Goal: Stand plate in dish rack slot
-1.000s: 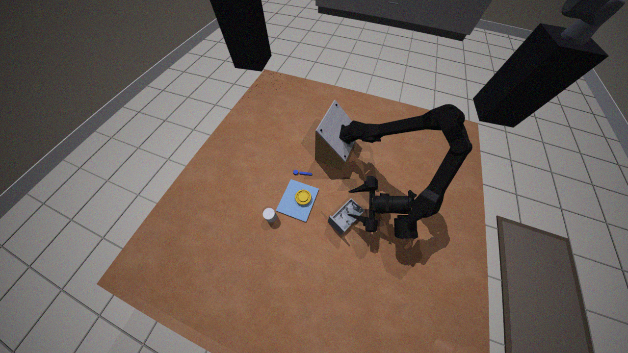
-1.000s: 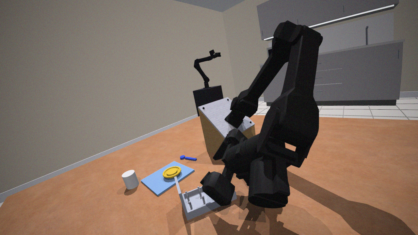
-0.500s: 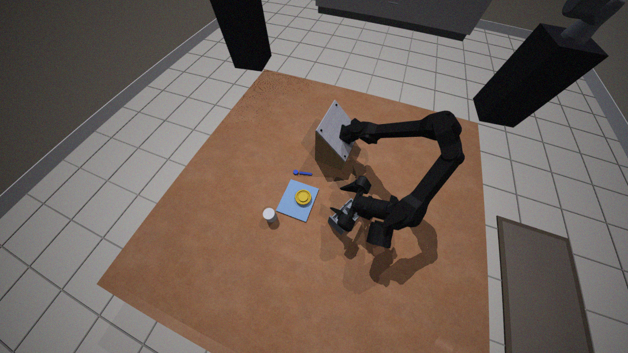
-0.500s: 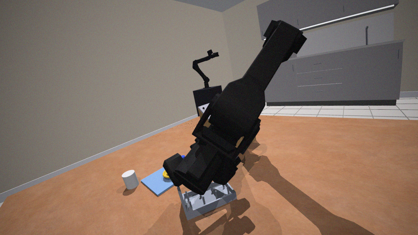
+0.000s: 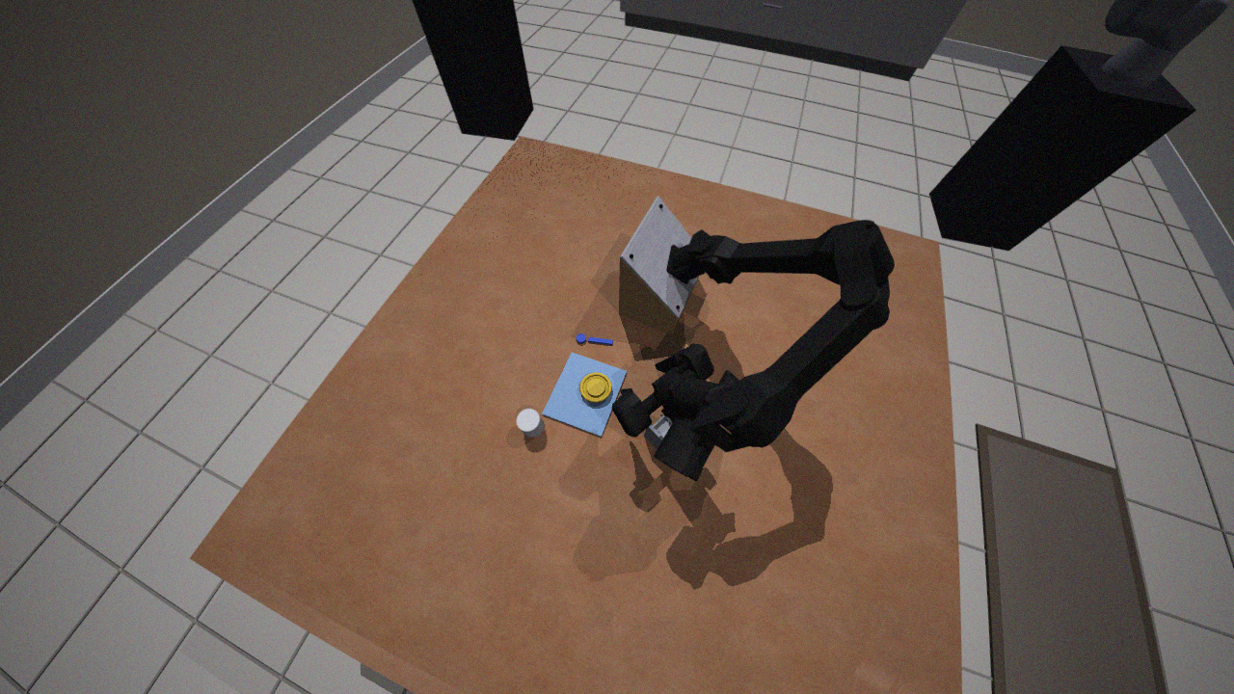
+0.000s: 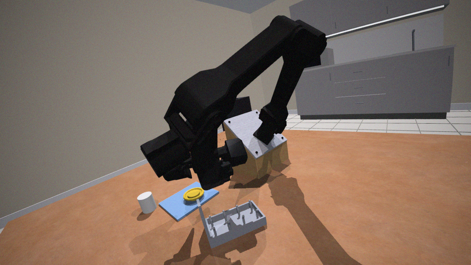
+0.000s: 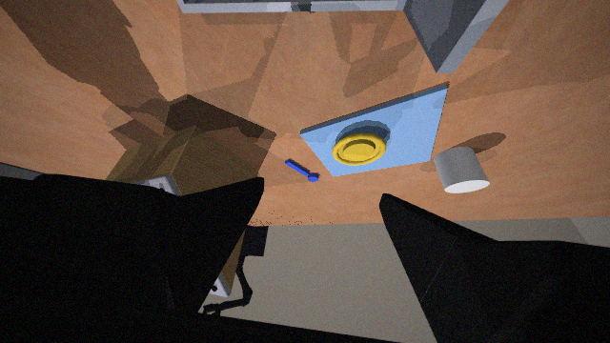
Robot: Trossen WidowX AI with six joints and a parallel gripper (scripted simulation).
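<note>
Right now the yellow plate is 90 mm to the right of my gripper tip and 90 mm below it. From my gripper tip the other things lie so: light blue mat (110 mm to the right, 100 mm below, 10 mm ahead); then grey dish rack (100 mm to the left, 80 mm below, 40 mm ahead); then blue spoon (130 mm to the right, 110 mm behind, 100 mm below).
</note>
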